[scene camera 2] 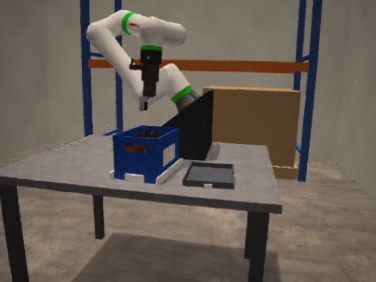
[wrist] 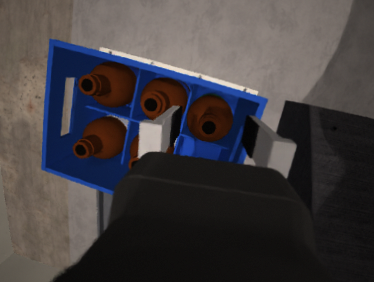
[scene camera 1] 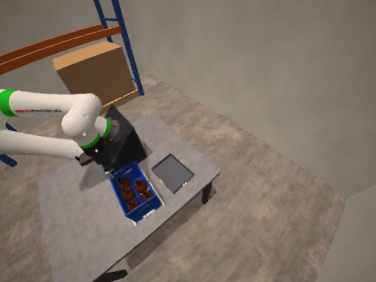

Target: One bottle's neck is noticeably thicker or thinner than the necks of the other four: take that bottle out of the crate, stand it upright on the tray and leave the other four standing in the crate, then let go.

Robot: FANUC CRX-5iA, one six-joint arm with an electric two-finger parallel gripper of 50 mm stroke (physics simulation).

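Frame: origin at the arm's base, x ahead, y up, z right, level; millimetres.
Seen in the pictures: gripper, fingertip midpoint: (scene camera 2: pixel 143 110) (wrist: pixel 212 124) (scene camera 1: pixel 110 174); arm's base at its link origin: (scene camera 2: pixel 190 105) (scene camera 1: pixel 113 130).
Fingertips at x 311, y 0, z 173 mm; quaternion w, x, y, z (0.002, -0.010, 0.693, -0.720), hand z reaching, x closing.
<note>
Offsets run from my fingertips to a thing's middle. "pt": to the spot under its first point. Level surfaces: height alone.
The blue crate {dx +89, dy -163, dz -48 mm} (scene camera 1: pixel 145 212) (scene camera 2: pixel 134 163) (wrist: pixel 47 110) stands on the table with several brown bottles upright in its compartments. In the wrist view, the far row has a left bottle {dx +167, dy -165, dz +11 mm} (wrist: pixel 114 84), a middle bottle {dx +78, dy -165, dz -4 mm} (wrist: pixel 165 92) and a right bottle {dx +1, dy -165, dz -21 mm} (wrist: pixel 210 112). The near row has a left bottle {dx +178, dy -165, dz -83 mm} (wrist: pixel 107 137) and another mostly hidden behind a finger; its right compartment is empty. Which neck differs, I cannot tell. My gripper (scene camera 2: pixel 143 104) (wrist: pixel 212 124) is open and empty, above the crate; its fingers appear either side of the right bottle. The grey tray {pt dx +120, dy -246, dz -310 mm} (scene camera 1: pixel 172 173) (scene camera 2: pixel 210 175) is empty beside the crate.
The black robot stand (scene camera 1: pixel 129 146) (scene camera 2: pixel 200 127) (wrist: pixel 342 170) rises close beside the crate. White strips (scene camera 2: pixel 172 170) (wrist: pixel 175 70) run along the crate's base. A large cardboard box (scene camera 1: pixel 97 75) (scene camera 2: pixel 255 125) and a blue-post rack (scene camera 2: pixel 86 100) stand behind the table {dy -251 mm} (scene camera 1: pixel 75 220) (scene camera 2: pixel 75 175).
</note>
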